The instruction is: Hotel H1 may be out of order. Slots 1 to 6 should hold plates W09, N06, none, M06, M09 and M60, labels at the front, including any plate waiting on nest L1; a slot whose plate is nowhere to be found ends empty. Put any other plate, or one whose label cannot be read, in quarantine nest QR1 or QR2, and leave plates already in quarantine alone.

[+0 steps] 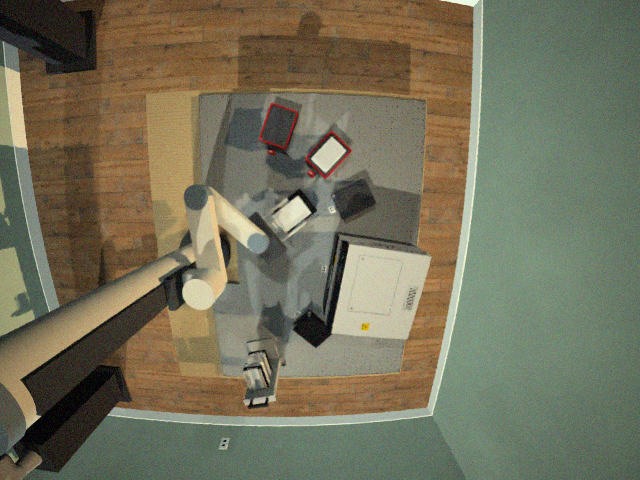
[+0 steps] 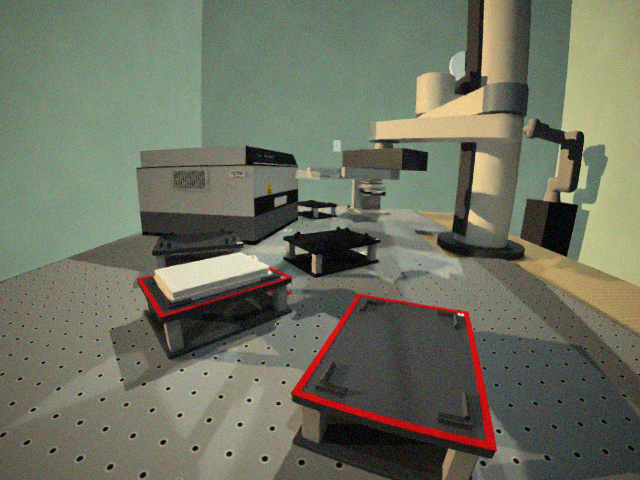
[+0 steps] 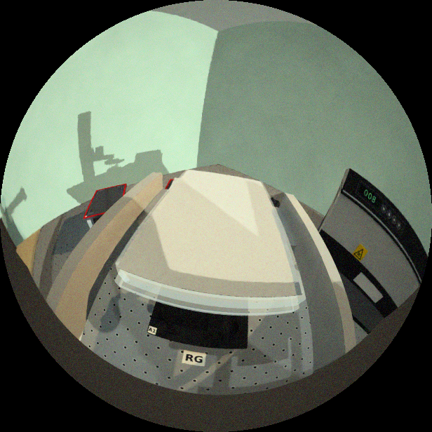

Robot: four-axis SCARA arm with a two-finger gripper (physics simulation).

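Seen in the pictures: gripper, fingertip midpoint: [image 1: 296, 210] [image 2: 324, 172]; arm's base, origin of the base link: [image 2: 478, 247].
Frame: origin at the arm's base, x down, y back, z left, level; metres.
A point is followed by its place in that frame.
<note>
My gripper [image 1: 292, 214] {x -0.195, y -0.457, z 0.222 m} [image 2: 321, 173] {x -0.195, y -0.457, z 0.222 m} [image 3: 222, 191] is shut on a pale plate [image 1: 293, 211] {x -0.197, y -0.445, z 0.219 m} [image 3: 210, 220], held level high above the black regrip nest RG [image 2: 330, 240] {x -0.063, y -0.441, z 0.229 m} [image 3: 200, 325]. That nest bears no plate. No label shows on the held plate. The hotel [image 1: 277, 379] {x -0.160, y -0.349, z -0.599 m} [image 2: 356, 197] {x -0.075, y -0.330, z -0.588 m} stands at the far end with several plates in it; their labels are unreadable. One red-rimmed quarantine nest [image 1: 308, 159] {x -0.063, y -0.501, z 0.429 m} [image 2: 227, 293] {x -0.063, y -0.551, z 0.488 m} holds a white plate [image 1: 328, 154] {x -0.077, y -0.584, z 0.449 m} [image 2: 211, 273] {x -0.077, y -0.579, z 0.467 m}. The other quarantine nest [image 1: 279, 126] {x -0.063, y -0.379, z 0.565 m} [image 2: 403, 361] {x -0.063, y -0.379, z 0.587 m} [image 3: 107, 200] is empty. Nest L1 [image 1: 354, 199] {x -0.062, y -0.703, z 0.262 m} [image 2: 199, 243] {x -0.063, y -0.686, z 0.290 m} is empty.
A large light-grey instrument [image 1: 379, 289] {x -0.256, y -0.779, z -0.075 m} [image 2: 196, 193] {x -0.139, y -0.795, z 0.085 m} [image 3: 325, 205] stands beside nest L1, its display reading 008. Another black nest [image 1: 312, 329] {x -0.062, y -0.523, z -0.374 m} [image 2: 316, 205] {x -0.064, y -0.506, z -0.306 m} stands between it and the hotel. The arm's column [image 2: 498, 196] {x -0.158, y -0.008, z 0.075 m} rises on the opposite side.
</note>
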